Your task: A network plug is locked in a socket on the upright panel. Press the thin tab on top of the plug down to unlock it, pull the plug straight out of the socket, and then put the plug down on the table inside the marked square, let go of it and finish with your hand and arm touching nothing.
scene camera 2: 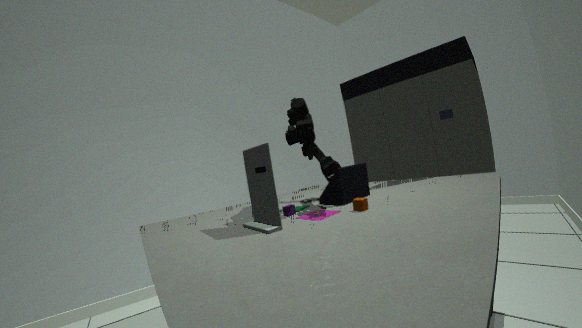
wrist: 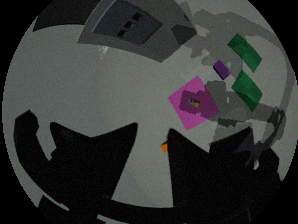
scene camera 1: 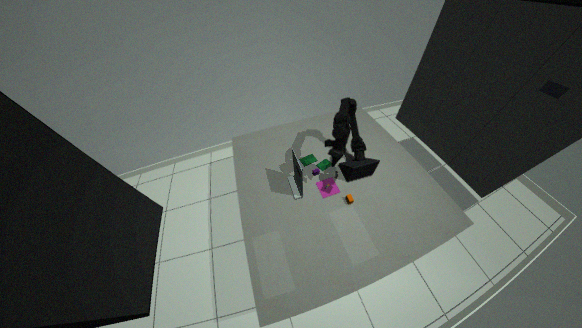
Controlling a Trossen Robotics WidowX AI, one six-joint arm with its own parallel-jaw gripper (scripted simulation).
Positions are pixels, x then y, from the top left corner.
Scene:
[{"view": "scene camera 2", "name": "gripper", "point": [310, 156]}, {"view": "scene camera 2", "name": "grey panel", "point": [257, 159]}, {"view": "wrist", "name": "gripper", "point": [153, 129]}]

